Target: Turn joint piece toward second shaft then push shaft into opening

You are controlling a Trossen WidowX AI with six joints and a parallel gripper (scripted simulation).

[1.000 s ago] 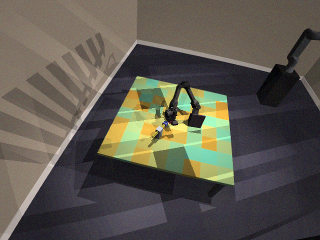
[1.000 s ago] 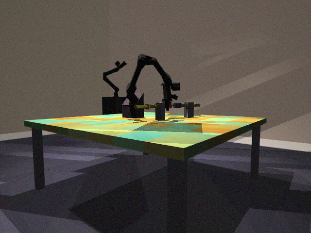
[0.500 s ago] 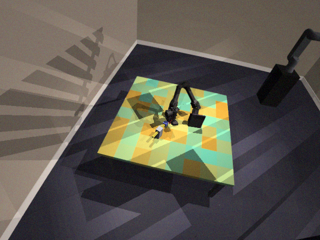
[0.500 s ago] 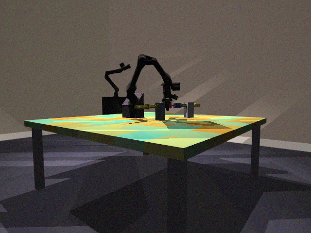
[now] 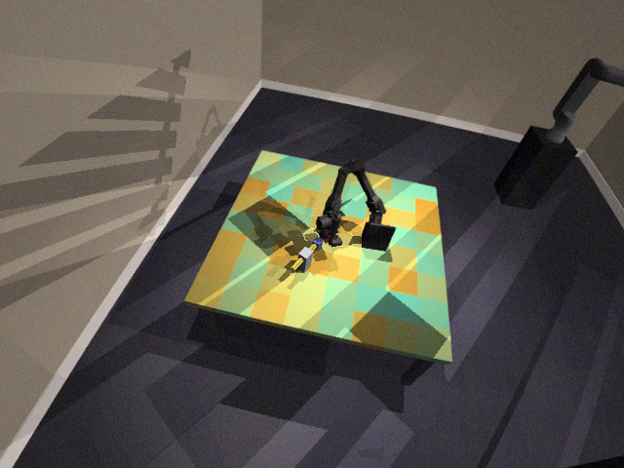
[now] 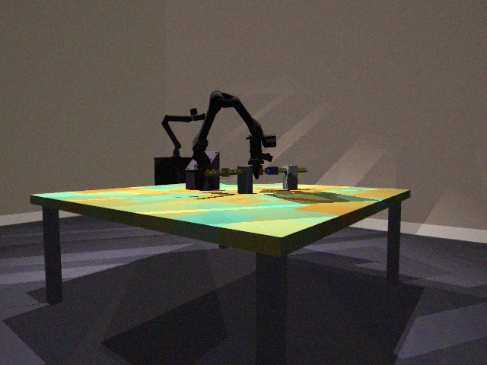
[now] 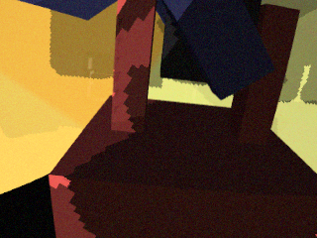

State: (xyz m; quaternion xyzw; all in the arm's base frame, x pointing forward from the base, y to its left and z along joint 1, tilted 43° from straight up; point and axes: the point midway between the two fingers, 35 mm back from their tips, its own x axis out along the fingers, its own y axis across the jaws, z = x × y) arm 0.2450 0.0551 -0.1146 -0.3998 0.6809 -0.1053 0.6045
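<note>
My gripper tip is 4 cm below the red joint piece, 1 cm to the right of it and 1 cm short of it.
</note>
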